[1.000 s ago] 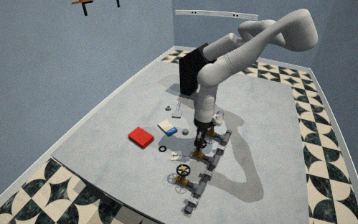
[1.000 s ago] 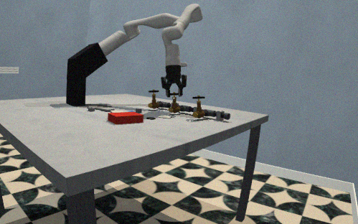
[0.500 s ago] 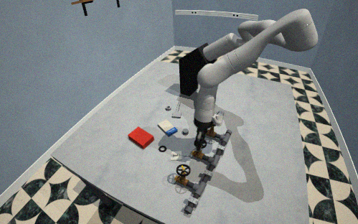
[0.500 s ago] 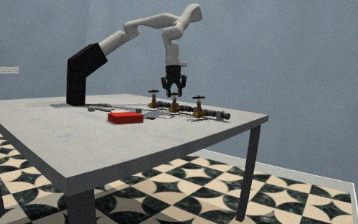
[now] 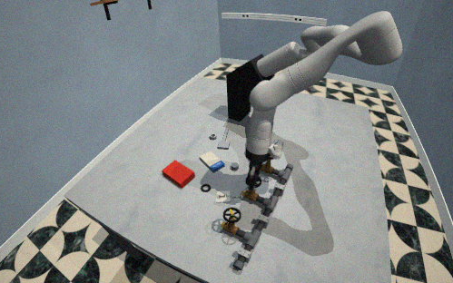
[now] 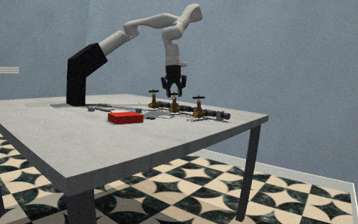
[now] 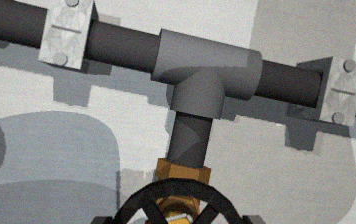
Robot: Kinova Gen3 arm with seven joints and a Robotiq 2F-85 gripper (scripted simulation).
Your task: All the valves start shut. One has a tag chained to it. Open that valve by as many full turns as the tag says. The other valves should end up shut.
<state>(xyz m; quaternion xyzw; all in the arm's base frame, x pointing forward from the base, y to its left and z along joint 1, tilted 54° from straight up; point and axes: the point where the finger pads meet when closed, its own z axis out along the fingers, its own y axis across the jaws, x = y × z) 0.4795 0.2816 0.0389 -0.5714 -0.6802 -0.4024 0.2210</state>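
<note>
The white tag is 50 mm ahead of my hand, 90 mm to the right of it and 100 mm below it. The rest, counted from my hand: red box (60 mm ahead, 320 mm to the right, 80 mm below); then small grey cylinder (100 mm behind, 140 mm to the right, 90 mm below); then white-and-blue box (80 mm behind, 240 mm to the right, 90 mm below).
</note>
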